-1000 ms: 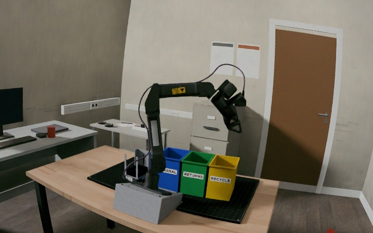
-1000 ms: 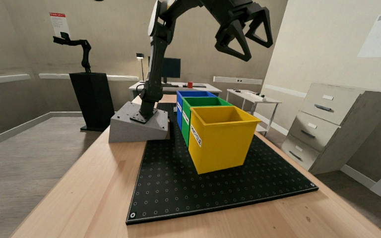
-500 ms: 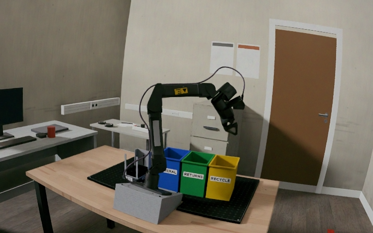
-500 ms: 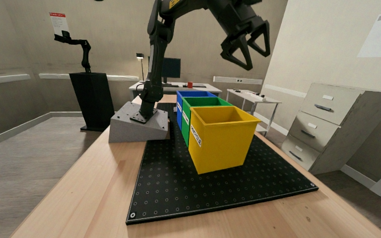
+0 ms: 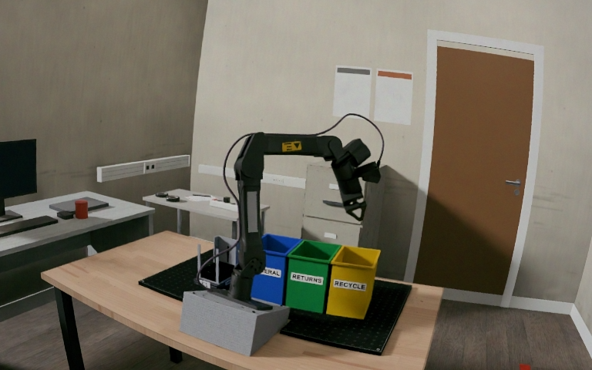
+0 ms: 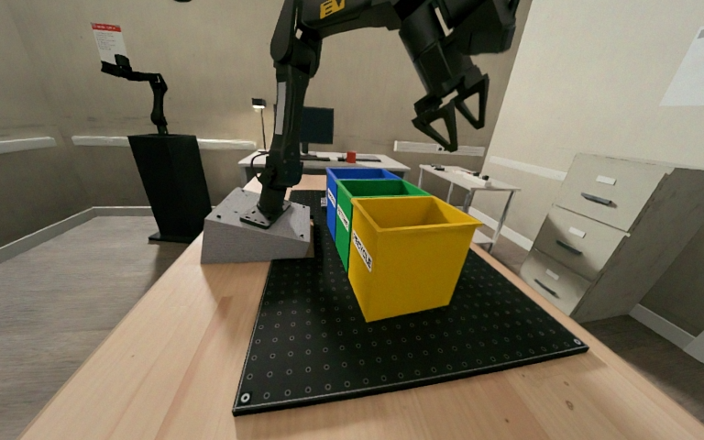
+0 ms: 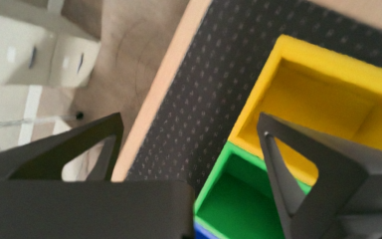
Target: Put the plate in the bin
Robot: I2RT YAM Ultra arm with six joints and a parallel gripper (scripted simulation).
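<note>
Now: the black 96-well plate 23 cm behind my hand, 39 cm to the left of it and 26 cm below it. The rest, counted from my hand: green returns bin 13 cm behind, 6 cm to the left, 21 cm below; then yellow recycle bin 9 cm behind, 7 cm to the right, 21 cm below; then blue bin 17 cm behind, 19 cm to the left, 21 cm below.
</note>
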